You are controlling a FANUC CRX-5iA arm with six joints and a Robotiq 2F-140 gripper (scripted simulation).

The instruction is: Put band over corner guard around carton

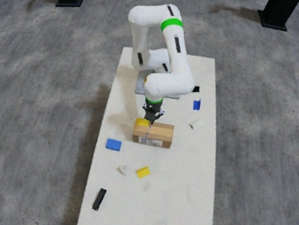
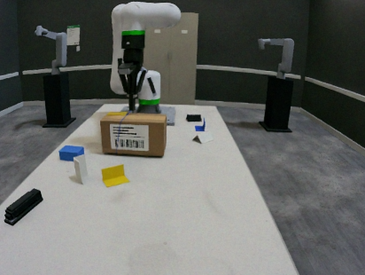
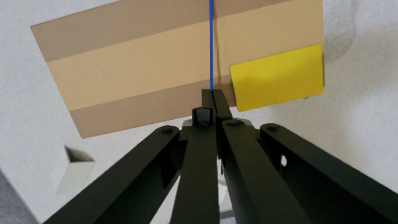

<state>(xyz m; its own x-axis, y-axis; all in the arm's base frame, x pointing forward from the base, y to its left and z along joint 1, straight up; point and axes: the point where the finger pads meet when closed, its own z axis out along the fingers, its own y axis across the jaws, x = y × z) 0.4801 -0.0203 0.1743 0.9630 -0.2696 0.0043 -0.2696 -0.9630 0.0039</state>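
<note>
Right now my hand is 6 cm to the left of the yellow corner guard, 6 cm above it and 1 cm past it. The rest, counted from my hand: brown carton (11 cm below, 4 cm ahead, 1 cm to the left); blue block (24 cm to the right, 17 cm below, 13 cm ahead); white corner guard (30 cm to the left, 18 cm below, 10 cm behind).
</note>
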